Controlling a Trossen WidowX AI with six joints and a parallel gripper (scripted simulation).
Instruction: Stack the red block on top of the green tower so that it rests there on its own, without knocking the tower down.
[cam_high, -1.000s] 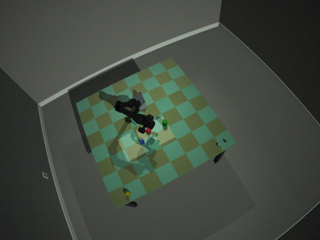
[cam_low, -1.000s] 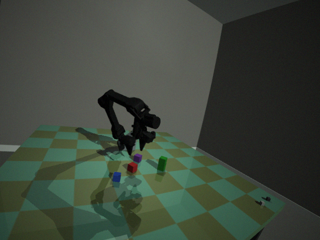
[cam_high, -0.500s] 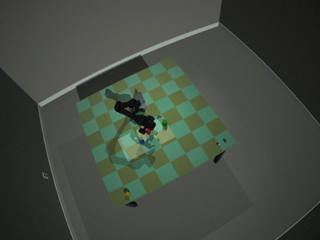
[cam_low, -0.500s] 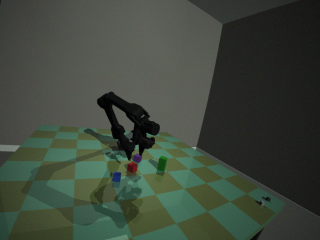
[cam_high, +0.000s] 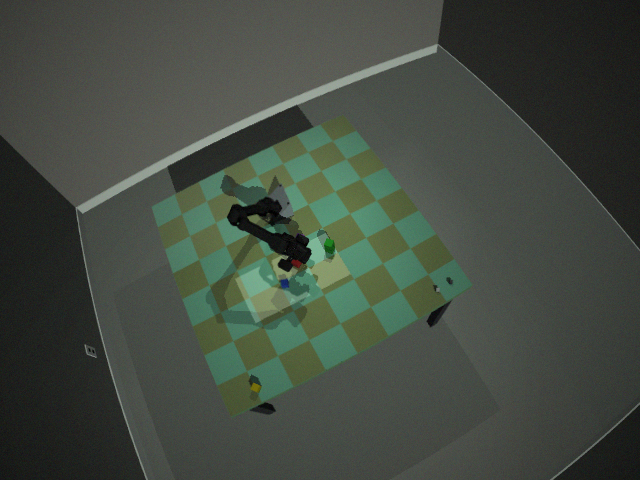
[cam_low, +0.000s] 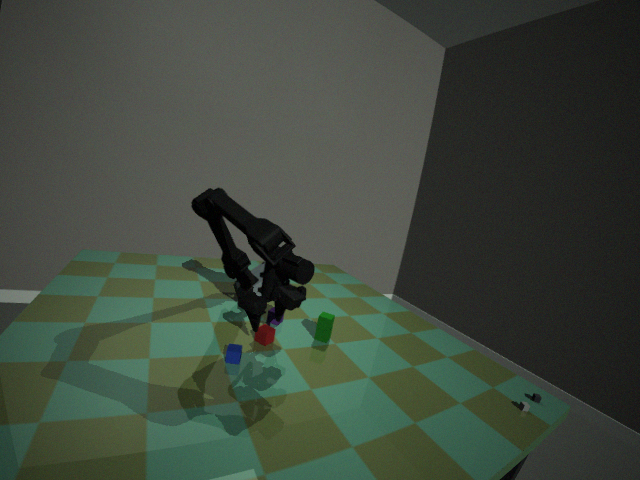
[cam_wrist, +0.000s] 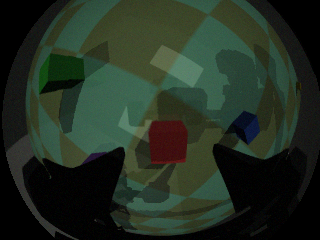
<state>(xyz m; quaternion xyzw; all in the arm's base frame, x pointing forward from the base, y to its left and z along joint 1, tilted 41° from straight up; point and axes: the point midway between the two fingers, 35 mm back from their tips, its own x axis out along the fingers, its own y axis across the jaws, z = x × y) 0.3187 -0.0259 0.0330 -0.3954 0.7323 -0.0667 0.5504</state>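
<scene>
My gripper tip is 30 mm above the red block. Also, from my gripper tip: yellow block 460 mm ahead, 450 mm to the right, 30 mm below; purple block 110 mm behind, 70 mm to the left, 30 mm below; blue block 70 mm ahead, 100 mm to the right, 30 mm below.
</scene>
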